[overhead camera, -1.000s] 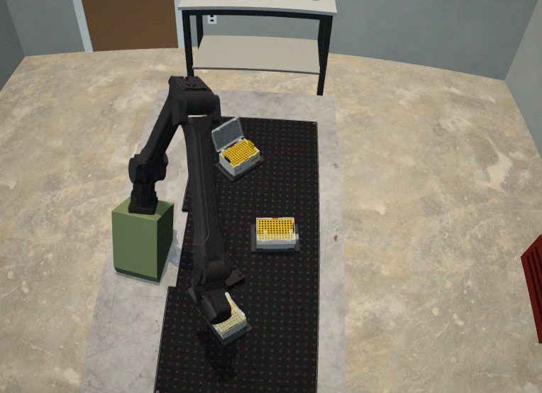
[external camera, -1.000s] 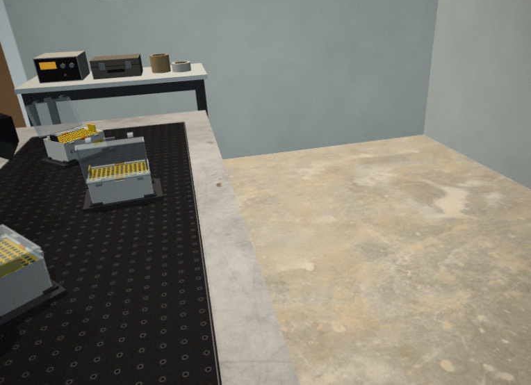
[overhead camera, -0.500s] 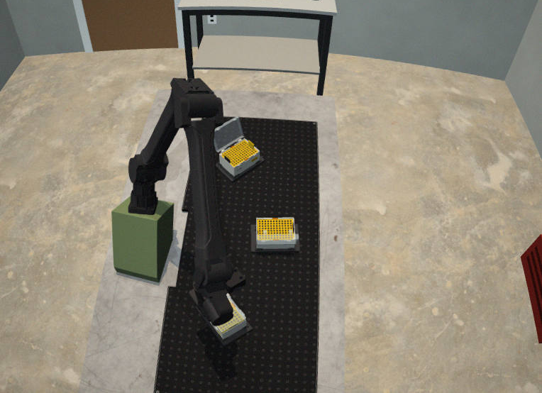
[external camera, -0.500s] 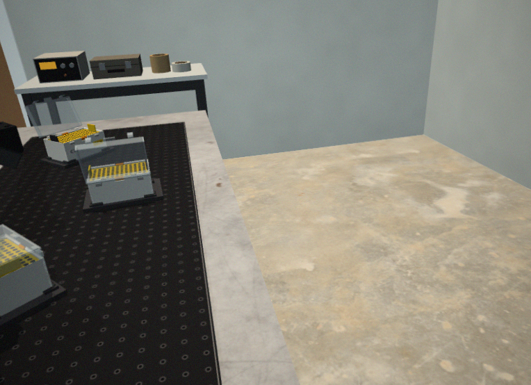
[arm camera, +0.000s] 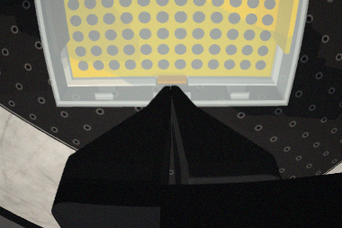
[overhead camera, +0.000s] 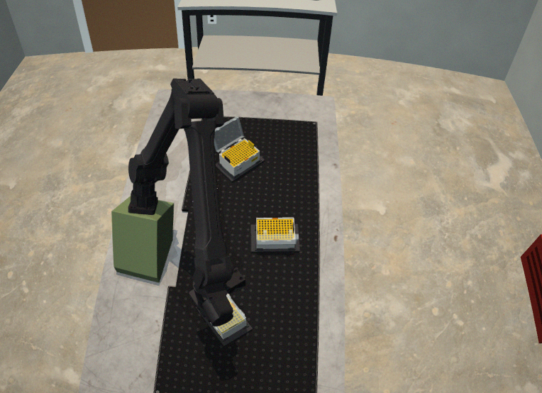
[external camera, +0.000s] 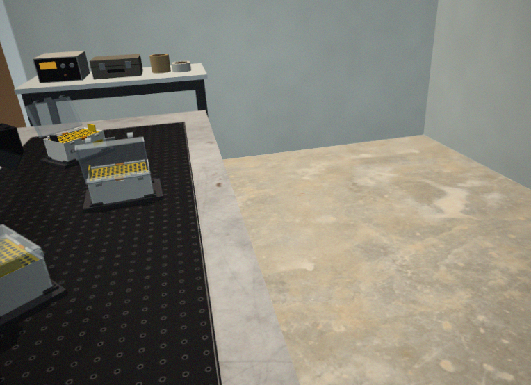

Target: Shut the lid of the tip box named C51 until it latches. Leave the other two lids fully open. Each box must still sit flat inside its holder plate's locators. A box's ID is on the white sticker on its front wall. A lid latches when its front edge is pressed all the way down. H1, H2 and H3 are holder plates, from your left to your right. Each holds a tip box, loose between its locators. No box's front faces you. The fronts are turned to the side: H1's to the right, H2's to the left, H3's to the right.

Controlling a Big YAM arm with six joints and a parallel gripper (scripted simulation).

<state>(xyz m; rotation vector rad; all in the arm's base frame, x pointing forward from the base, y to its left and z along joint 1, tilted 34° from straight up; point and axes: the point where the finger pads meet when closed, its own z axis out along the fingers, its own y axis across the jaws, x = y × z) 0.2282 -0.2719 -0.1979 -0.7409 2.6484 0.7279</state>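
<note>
Right now my hand is 3 cm short of the yellow tip rack, 3 cm above it and 2 cm to the right of it. From my hand the other things lie so: tip box lid (24 cm to the left, 19 cm ahead, 1 cm above).
</note>
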